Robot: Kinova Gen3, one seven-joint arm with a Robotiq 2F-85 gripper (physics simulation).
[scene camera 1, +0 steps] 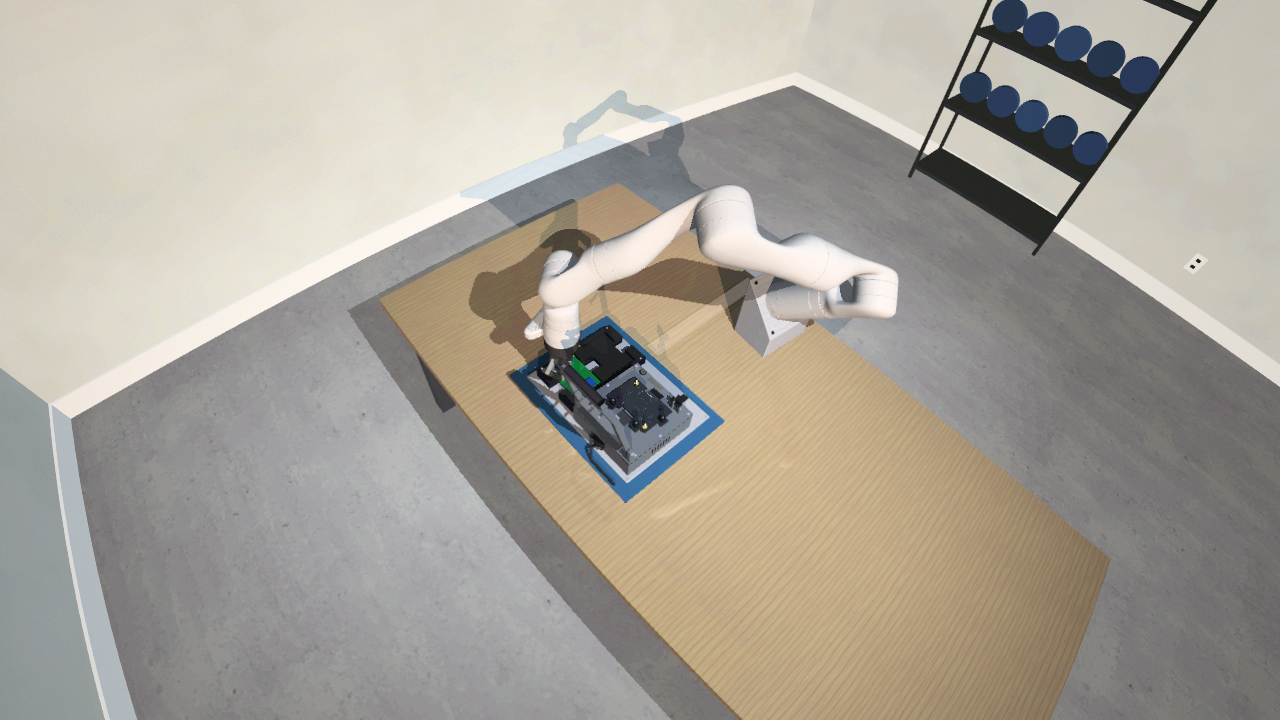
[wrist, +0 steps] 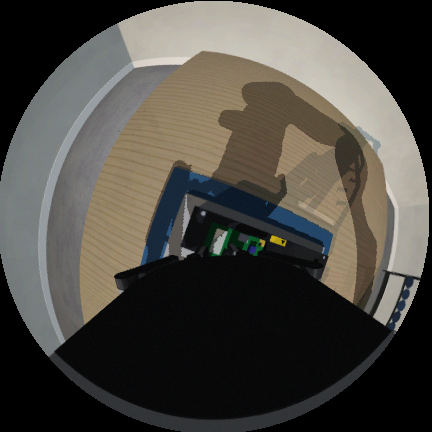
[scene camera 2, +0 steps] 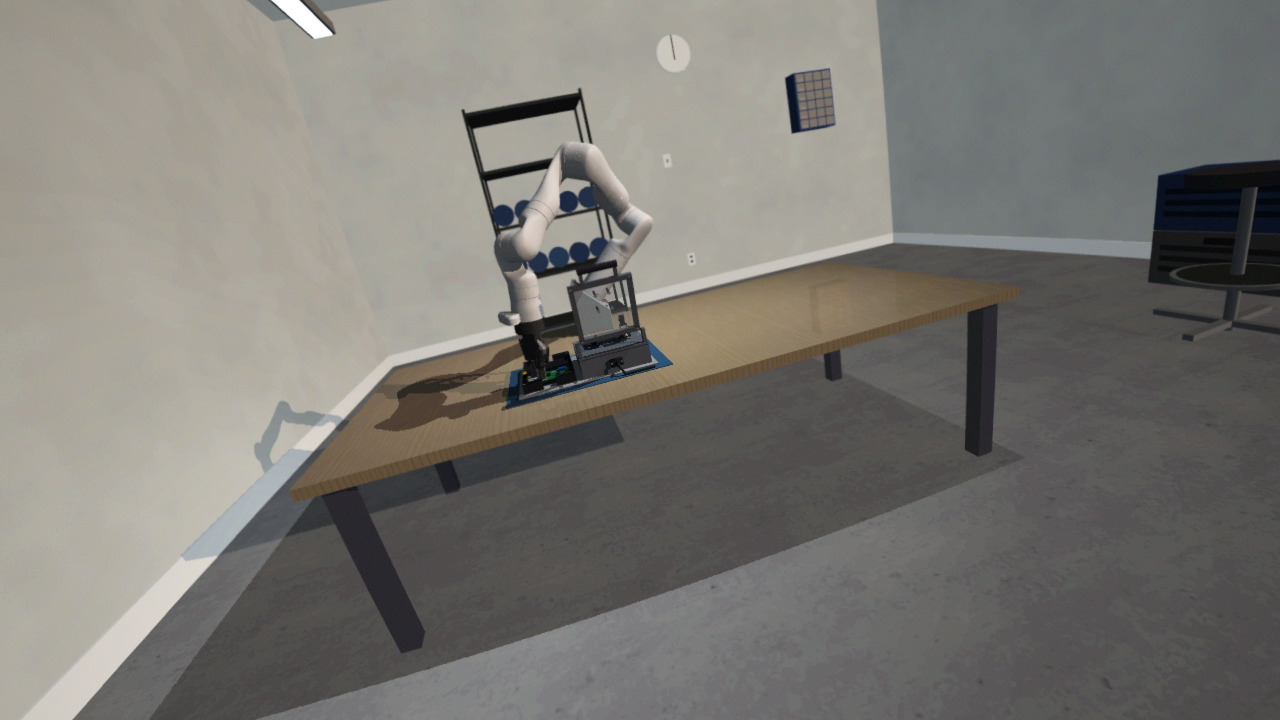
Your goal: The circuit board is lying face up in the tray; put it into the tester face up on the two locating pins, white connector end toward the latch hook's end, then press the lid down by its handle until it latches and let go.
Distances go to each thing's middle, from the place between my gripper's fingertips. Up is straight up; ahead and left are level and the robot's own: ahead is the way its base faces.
Scene:
My gripper is now 8 cm short of the clear lid (scene camera 2: 604,308), 19 cm to the right of it and 16 cm below it.

